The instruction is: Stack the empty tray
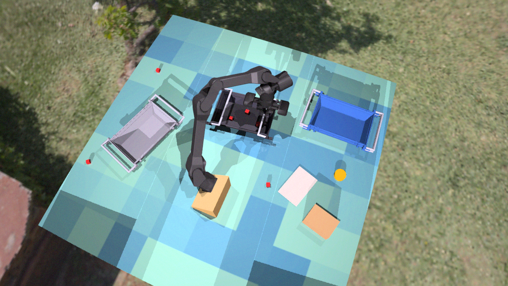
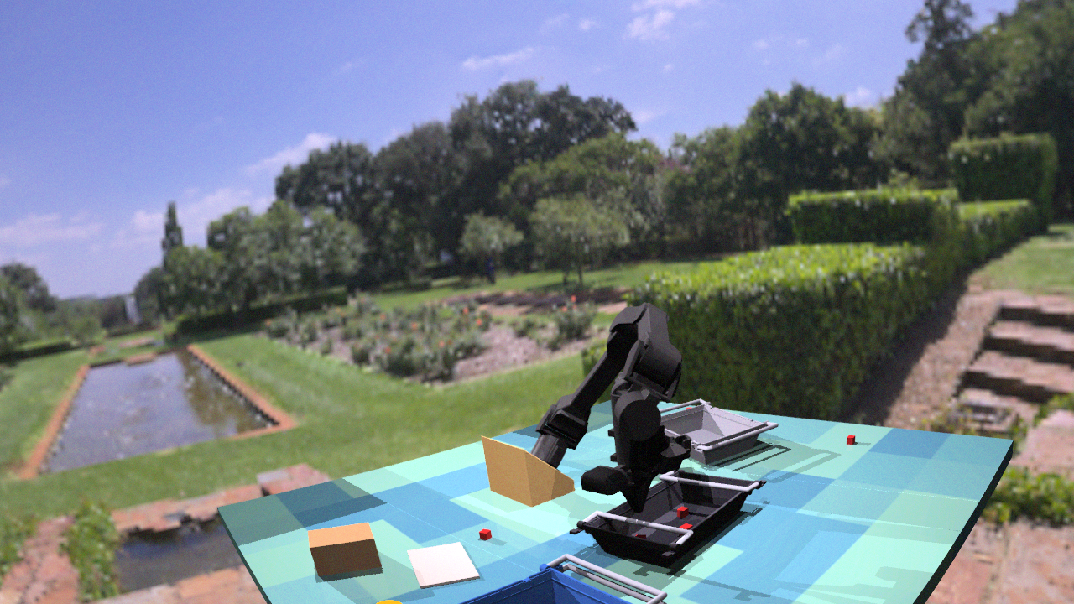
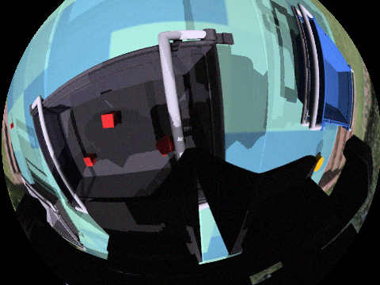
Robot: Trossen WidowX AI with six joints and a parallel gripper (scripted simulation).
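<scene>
Right now my gripper tip is 48 cm to the right of the grey tray, 28 cm past it and 4 cm above it. Round my gripper tip: yellow disc (40 cm to the right, 12 cm behind, 8 cm below); white flat plate (24 cm to the right, 23 cm behind, 8 cm below); brown box (38 cm to the right, 35 cm behind, 6 cm below).
</scene>
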